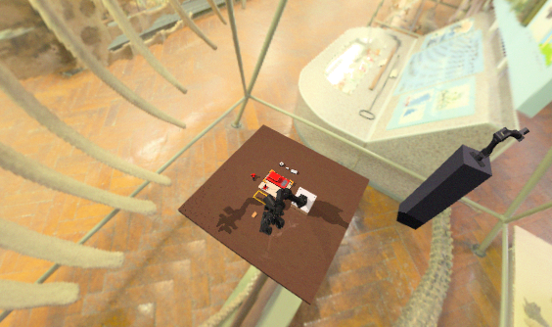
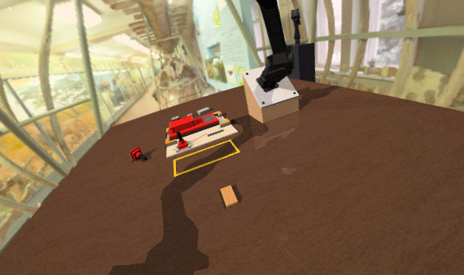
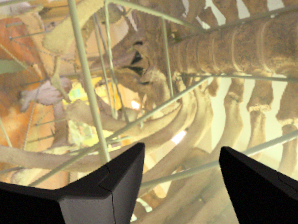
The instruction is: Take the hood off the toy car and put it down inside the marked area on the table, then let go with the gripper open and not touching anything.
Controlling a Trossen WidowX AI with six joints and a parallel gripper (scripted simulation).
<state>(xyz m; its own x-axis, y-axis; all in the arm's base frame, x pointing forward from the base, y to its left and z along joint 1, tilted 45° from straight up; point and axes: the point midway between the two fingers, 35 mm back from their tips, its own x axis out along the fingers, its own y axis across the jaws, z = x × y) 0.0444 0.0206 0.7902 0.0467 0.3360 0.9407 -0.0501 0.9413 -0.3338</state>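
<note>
Now: gripper tip 730 mm to the left of the red hood, 640 mm above it and 230 mm short of it. Round my gripper tip: small wooden block (680 mm below, 320 mm to the right, 220 mm ahead).
</note>
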